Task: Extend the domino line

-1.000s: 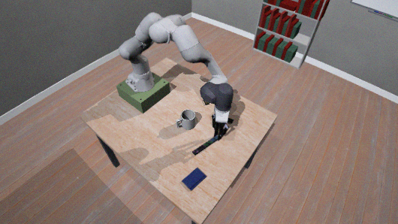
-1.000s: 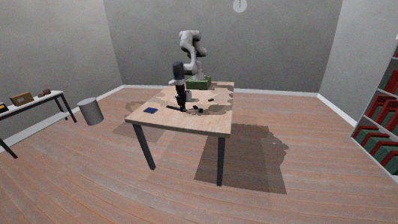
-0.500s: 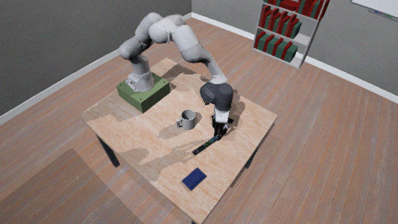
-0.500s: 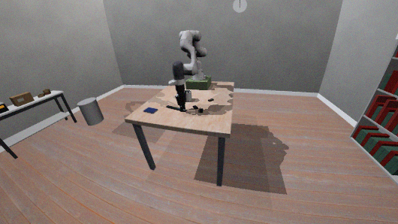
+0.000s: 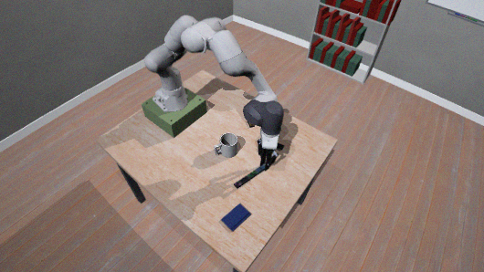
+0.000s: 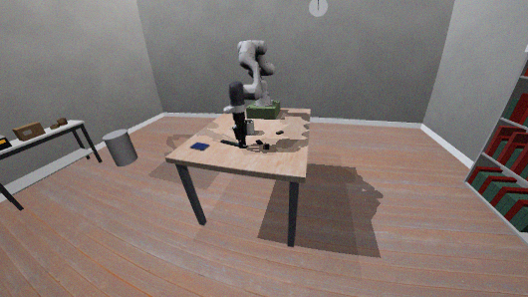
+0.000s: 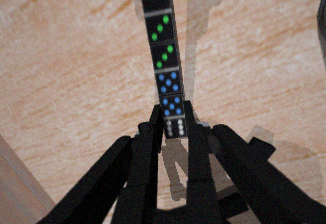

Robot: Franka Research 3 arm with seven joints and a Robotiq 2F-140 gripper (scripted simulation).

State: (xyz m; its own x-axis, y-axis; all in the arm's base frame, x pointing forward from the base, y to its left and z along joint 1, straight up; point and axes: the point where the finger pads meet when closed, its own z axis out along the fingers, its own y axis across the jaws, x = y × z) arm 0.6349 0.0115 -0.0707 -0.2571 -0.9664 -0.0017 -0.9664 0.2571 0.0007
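Now: hand 30 mm above the black domino. From my hand the other things lie so: blue book: 50 mm ahead, 310 mm to the right, 30 mm below; then grey mug: 220 mm behind, 30 mm to the right, 10 mm above.
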